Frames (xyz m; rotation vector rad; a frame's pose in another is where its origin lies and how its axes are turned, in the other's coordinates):
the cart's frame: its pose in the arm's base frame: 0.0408 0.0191 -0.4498 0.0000 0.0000 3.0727
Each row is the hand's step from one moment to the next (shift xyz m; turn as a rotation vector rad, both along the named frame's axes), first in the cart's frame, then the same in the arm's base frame.
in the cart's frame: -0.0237 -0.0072 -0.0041 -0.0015 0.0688 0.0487
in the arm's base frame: 0.0241 0.0056 -0.0041 -0.0032 -0.0687 0.0487
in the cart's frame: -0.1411 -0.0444 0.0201 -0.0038 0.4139 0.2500
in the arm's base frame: 0.1438 0.0346 0.0201 -0.0247 -0.4132 0.2500
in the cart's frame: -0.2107 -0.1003 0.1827 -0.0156 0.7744 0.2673
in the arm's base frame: 0.2171 0.0856 0.1827 -0.0377 -0.7736 0.2673
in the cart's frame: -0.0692 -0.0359 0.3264 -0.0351 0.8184 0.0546
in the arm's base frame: 0.0715 0.0311 0.3264 -0.0213 -0.8189 0.0546
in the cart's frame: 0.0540 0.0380 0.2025 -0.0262 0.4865 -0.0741
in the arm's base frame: -0.0565 -0.0342 0.2025 -0.0074 -0.4871 -0.0741
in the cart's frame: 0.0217 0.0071 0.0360 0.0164 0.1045 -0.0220
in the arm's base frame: -0.0221 -0.0056 0.0360 -0.0236 -0.1031 -0.0220
